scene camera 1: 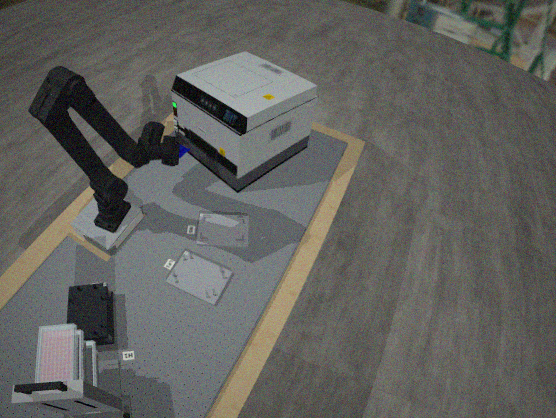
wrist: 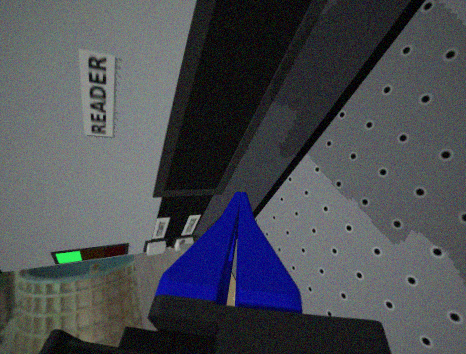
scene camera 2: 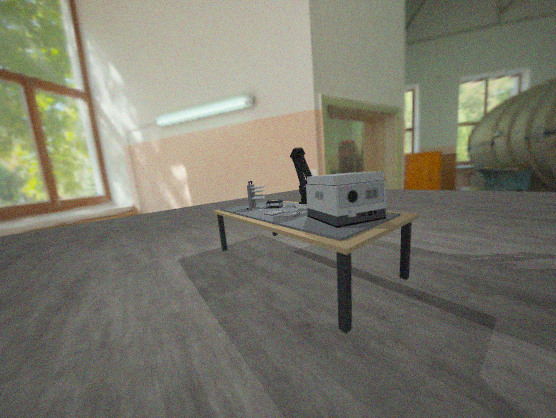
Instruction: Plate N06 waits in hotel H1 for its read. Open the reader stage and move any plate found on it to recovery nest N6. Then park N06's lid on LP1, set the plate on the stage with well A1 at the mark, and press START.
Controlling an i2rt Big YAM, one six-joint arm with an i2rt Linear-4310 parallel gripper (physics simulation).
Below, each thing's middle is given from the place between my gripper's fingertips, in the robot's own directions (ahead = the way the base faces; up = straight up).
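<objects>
N6 nest (scene camera 1: 218,230): 80 mm below my hand, 220 mm ahead of it, 240 mm to the right of it.
</objects>
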